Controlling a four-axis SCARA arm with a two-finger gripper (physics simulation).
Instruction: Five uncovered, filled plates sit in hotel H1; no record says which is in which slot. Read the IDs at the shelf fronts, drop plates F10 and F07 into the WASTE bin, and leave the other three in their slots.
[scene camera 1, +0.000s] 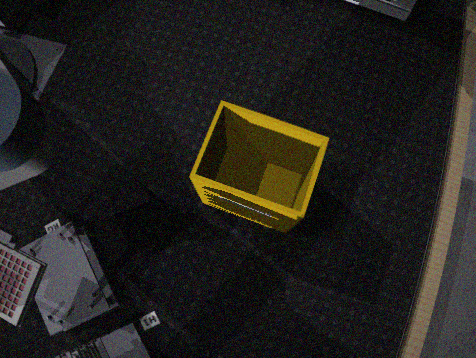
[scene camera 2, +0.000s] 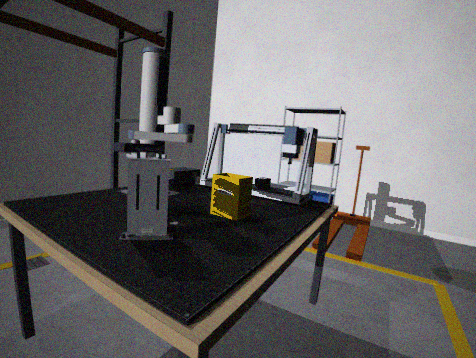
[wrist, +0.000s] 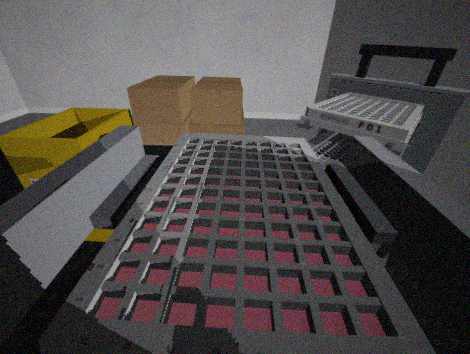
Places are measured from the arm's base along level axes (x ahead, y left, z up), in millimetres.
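Pixels of known places: gripper, fingertip midpoint: (scene camera 2: 156, 157) (wrist: 243, 150).
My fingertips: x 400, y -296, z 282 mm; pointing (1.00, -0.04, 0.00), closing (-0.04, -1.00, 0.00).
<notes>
For each thing: its top centre in the pictures, then the offset to it from my fingertips.
- filled plate at its top centre: (wrist: 242, 188) dx -21, dy +1, dz -8 mm
- plate marked F01 at its top centre: (wrist: 370, 105) dx +121, dy -132, dz -3 mm
- yellow WASTE bin at its top centre: (scene camera 1: 261, 156) (wrist: 74, 120) (scene camera 2: 233, 175) dx +246, dy +270, dz -69 mm
My gripper (wrist: 243, 150) is shut on a filled plate (wrist: 240, 225) (scene camera 1: 12, 282), an open grid with pink in its wells. The ID of this plate does not show. The held plate is level, left of the RG stand in scene camera 1. The grey hotel H1 (scene camera 2: 147, 200) (scene camera 1: 125, 344) stands upright on the table; in the wrist view its grey back panel with a black handle is at the right. A plate marked F01 (wrist: 367, 120) sits there in an upper slot. The yellow WASTE bin (scene camera 1: 277, 123) (scene camera 2: 231, 200) (wrist: 42, 152) stands open-topped, ahead-left in the wrist view.
A grey stand (scene camera 1: 67, 277) labelled RG lies between the held plate and the bin. The arm's column (scene camera 2: 149, 95) rises behind H1. A gantry frame (scene camera 2: 260, 128) stands behind the bin. Cardboard boxes (wrist: 162, 107) show beyond the plate. A wooden edge (scene camera 1: 442, 220) borders the table.
</notes>
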